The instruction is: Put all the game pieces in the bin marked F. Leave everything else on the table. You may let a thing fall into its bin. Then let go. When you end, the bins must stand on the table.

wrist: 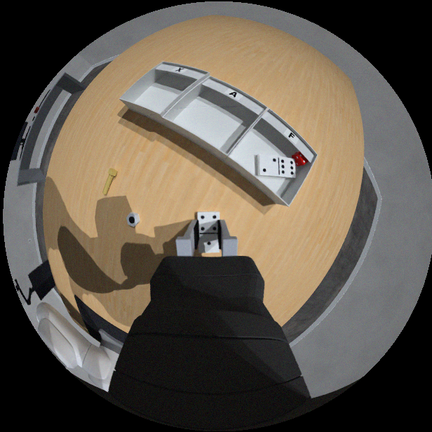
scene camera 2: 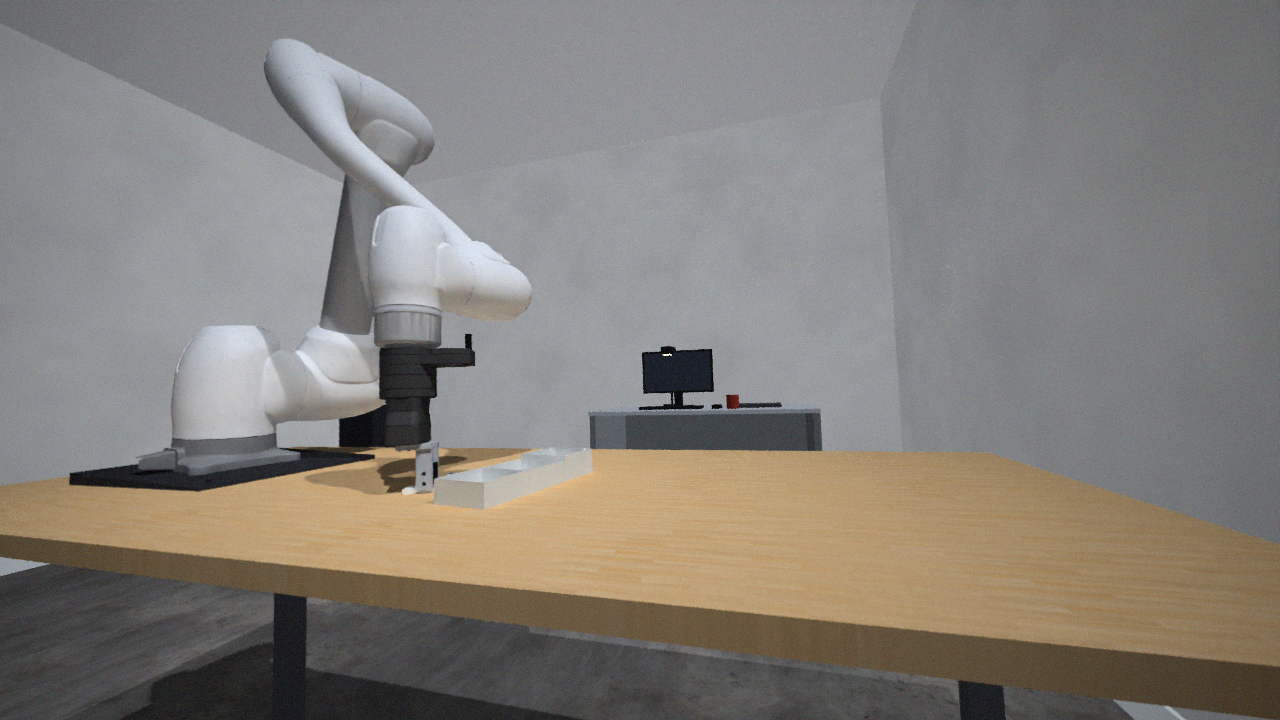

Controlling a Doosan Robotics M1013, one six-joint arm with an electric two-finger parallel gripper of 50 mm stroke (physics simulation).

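Places are measured from the arm's base along level axes (x back, y right, z up), in metres.
Pixels of known places: gripper, fingertip midpoint: (scene camera 2: 427, 488); arm's base, origin of the base link: (scene camera 2: 225, 463).
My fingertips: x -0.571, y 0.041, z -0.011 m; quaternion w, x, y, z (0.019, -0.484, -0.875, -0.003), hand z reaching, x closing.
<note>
Ahead of a thing's pixels: the offset from my fingertips to its top centre. "*": to the spot under its first point.
My gripper (scene camera 2: 426, 488) (wrist: 208, 228) is shut on a white domino (wrist: 208, 218) with black dots, low at the table top. In the scene view a small white end of the domino {dx +0.004, dy +0.003, dz +0.003 m} (scene camera 2: 409, 490) shows at the fingertips. The bin marked F (wrist: 241, 154) is the right compartment of a white three-part tray in the wrist view. It holds another white domino (wrist: 276, 166), which lies flat, and a red die (wrist: 299, 159) near its right end. The tray {* dx -0.116, dy +0.060, dz +0.012 m} (scene camera 2: 460, 493) stands on the table, just beyond the gripper.
The bins marked A (wrist: 207, 120) and X (wrist: 155, 97) are empty. A yellow bolt (wrist: 109, 181) and a white hex nut (wrist: 132, 219) with a dark hole lie on the table left of the gripper in the wrist view.
</note>
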